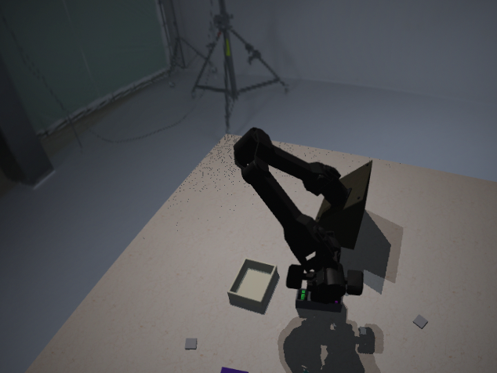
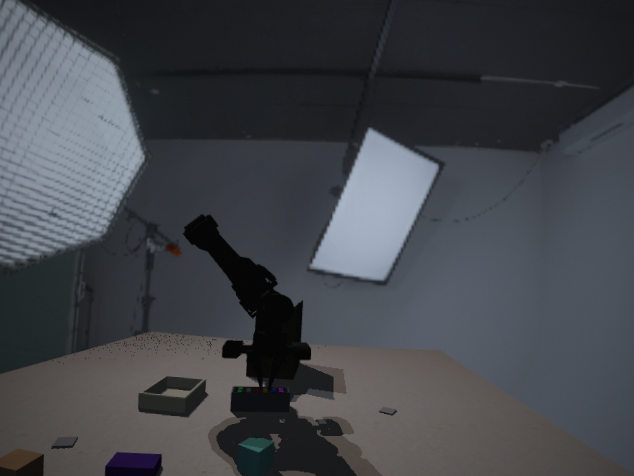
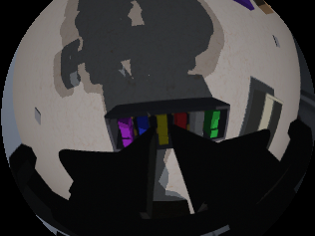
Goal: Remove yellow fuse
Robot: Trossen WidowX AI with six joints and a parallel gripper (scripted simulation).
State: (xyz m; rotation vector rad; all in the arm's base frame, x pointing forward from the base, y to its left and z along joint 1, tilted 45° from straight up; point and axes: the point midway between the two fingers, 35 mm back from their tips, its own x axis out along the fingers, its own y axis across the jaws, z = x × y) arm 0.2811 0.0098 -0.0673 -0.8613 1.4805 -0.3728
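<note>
Right now my gripper tip is 2 cm above the yellow fuse. From my gripper tip the other things lie so: teal block: 22 cm ahead, 5 cm to the left, 2 cm below; tray: 2 cm ahead, 21 cm to the right, 4 cm below; purple block: 29 cm ahead, 11 cm to the right, 3 cm below.
</note>
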